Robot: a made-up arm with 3 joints.
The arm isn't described. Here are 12 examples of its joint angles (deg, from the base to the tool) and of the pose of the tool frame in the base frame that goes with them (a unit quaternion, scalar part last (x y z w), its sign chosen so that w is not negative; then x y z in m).
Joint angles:
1: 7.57 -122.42 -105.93
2: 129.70 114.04 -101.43
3: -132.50 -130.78 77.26
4: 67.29 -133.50 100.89
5: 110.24 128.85 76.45
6: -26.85 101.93 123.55
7: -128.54 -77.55 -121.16
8: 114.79 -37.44 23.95
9: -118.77 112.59 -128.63
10: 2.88 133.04 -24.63
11: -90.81 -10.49 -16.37
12: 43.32 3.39 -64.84
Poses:
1: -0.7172 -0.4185 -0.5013 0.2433 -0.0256 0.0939 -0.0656
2: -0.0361 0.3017 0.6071 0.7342 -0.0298 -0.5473 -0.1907
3: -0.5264 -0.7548 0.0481 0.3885 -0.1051 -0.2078 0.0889
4: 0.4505 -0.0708 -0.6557 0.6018 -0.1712 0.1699 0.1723
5: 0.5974 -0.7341 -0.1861 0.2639 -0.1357 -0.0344 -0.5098
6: -0.5965 0.4545 0.4862 0.4486 -0.0217 0.7076 0.6308
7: 0.1082 -0.0177 -0.7453 0.6577 0.2047 0.1278 0.3209
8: -0.7446 -0.1586 -0.3347 0.5553 0.2622 0.0116 -0.1736
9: -0.5888 0.5650 0.2468 0.5227 -0.0605 -0.1647 0.8675
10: 0.1858 -0.0624 0.8979 0.3941 0.0097 0.4397 0.1249
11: 0.6927 -0.0351 -0.1645 0.7013 0.2205 -0.0287 0.5367
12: -0.2967 -0.4888 0.2210 0.7900 0.2638 0.2079 -0.2306
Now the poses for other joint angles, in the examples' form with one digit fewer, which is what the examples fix.
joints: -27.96 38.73 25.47
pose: 0.151 0.124 0.364 0.911 0.230 0.382 0.527
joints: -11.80 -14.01 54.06
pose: 0.146 0.460 -0.062 0.874 0.375 0.291 0.414
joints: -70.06 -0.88 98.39
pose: 0.380 0.623 0.430 0.532 0.528 -0.023 0.585
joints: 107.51 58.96 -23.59
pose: -0.628 0.283 0.428 0.585 0.139 -0.149 -0.311
